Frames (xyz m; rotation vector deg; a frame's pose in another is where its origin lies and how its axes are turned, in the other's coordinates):
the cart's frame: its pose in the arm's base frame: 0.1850 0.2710 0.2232 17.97 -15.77 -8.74
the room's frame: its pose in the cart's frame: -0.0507 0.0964 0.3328 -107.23 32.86 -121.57
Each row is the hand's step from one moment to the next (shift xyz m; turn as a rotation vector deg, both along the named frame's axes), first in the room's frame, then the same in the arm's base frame.
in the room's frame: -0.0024 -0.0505 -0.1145 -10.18 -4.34 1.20
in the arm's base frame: -0.1005 0.0746 0.0019 5.65 9.11 -3.01
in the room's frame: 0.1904 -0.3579 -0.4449 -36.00 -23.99 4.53
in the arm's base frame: -0.4732 0.2753 0.2500 20.48 38.13 -4.37
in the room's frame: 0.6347 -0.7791 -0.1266 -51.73 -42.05 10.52
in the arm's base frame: -0.3696 0.1804 0.9256 33.24 58.74 0.31
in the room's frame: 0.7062 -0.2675 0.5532 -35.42 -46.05 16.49
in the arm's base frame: 0.1960 -0.4465 0.7991 31.59 49.16 15.25
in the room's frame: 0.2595 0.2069 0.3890 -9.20 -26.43 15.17
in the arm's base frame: 0.2305 -0.4381 0.1280 18.39 19.24 17.46
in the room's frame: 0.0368 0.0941 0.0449 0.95 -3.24 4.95
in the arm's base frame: 0.0217 -0.1038 -0.0312 4.12 0.01 4.35
